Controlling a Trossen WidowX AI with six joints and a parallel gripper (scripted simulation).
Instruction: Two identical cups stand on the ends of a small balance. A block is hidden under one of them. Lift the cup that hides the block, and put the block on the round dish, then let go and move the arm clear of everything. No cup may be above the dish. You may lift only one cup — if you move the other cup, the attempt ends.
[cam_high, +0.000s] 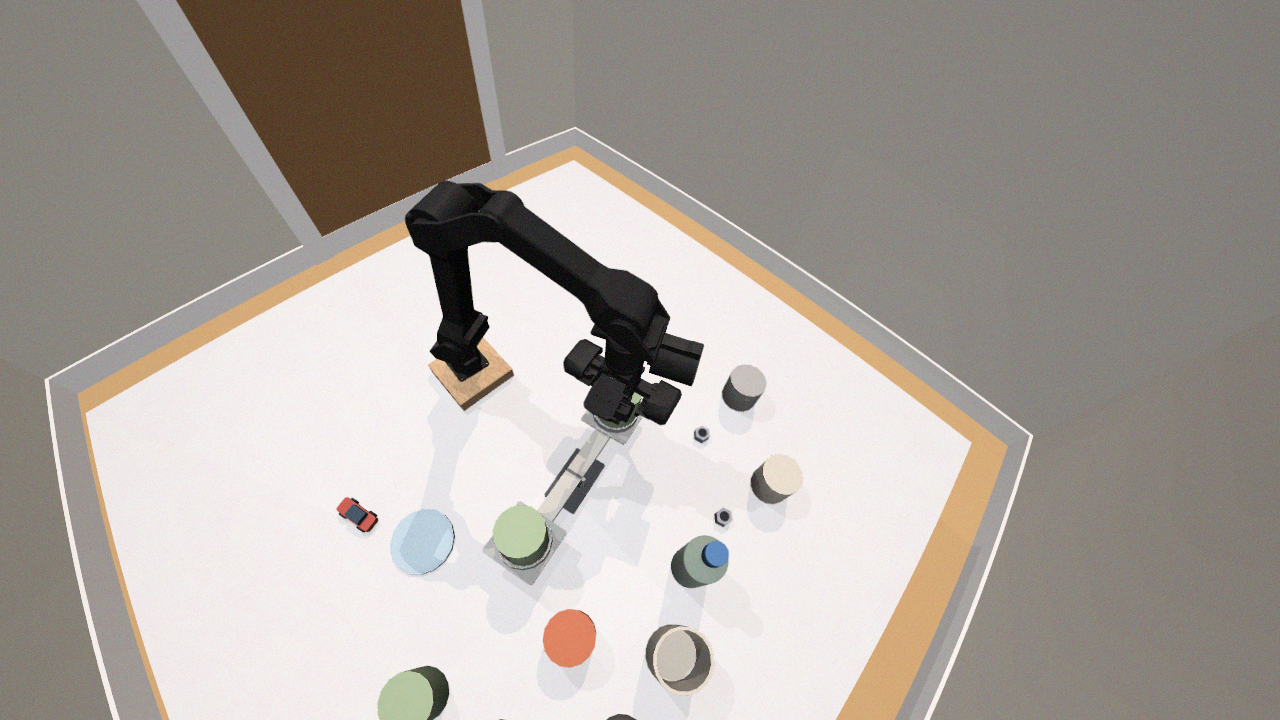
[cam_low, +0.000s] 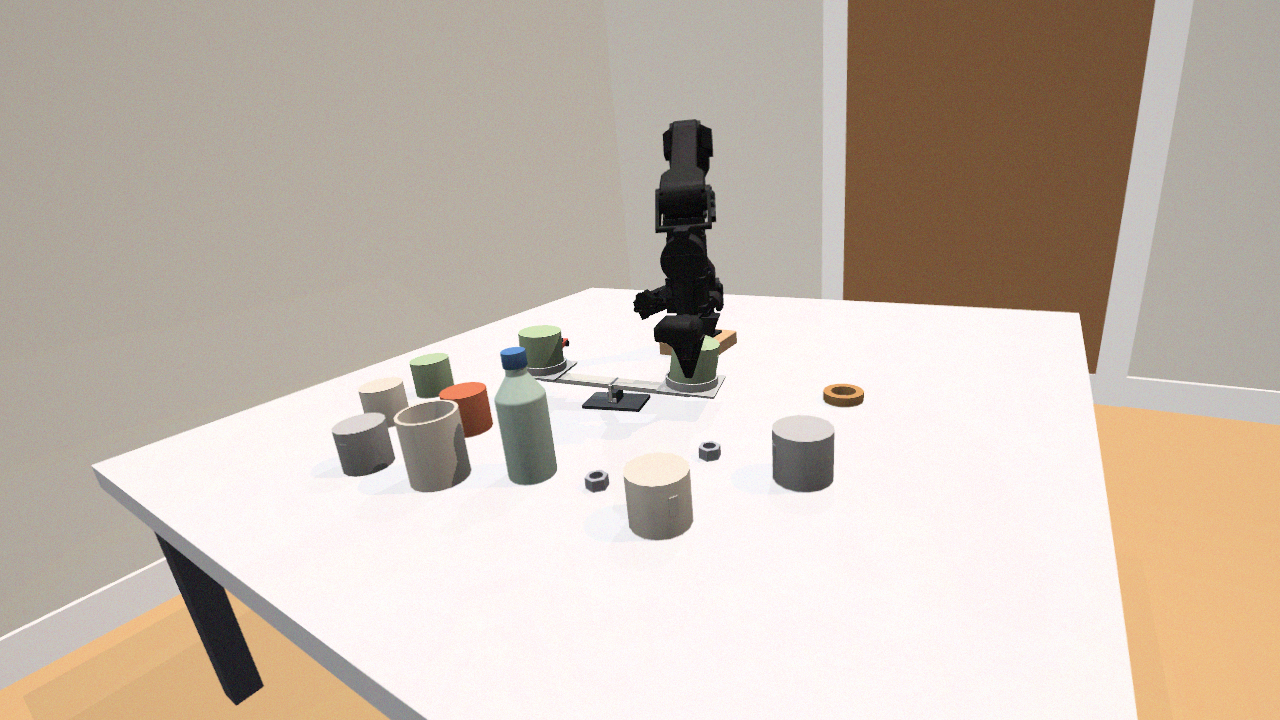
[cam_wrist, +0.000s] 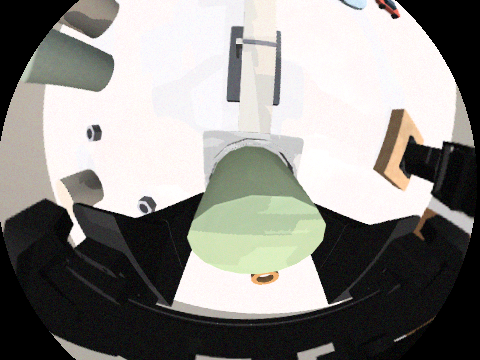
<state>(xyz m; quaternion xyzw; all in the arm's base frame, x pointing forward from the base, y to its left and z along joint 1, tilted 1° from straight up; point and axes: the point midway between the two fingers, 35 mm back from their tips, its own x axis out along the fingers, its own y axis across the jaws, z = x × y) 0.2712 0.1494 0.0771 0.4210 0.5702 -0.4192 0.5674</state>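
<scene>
The pale green block is 10 mm to the right of my gripper tip and 10 mm below it. The rest, counted from my gripper tip: bottle: 270 mm ahead, 90 mm to the right, 50 mm above; dish: 380 mm to the right, 60 mm below, 40 mm behind; orange cup: 290 mm to the right, 200 mm ahead, 30 mm below.
</scene>
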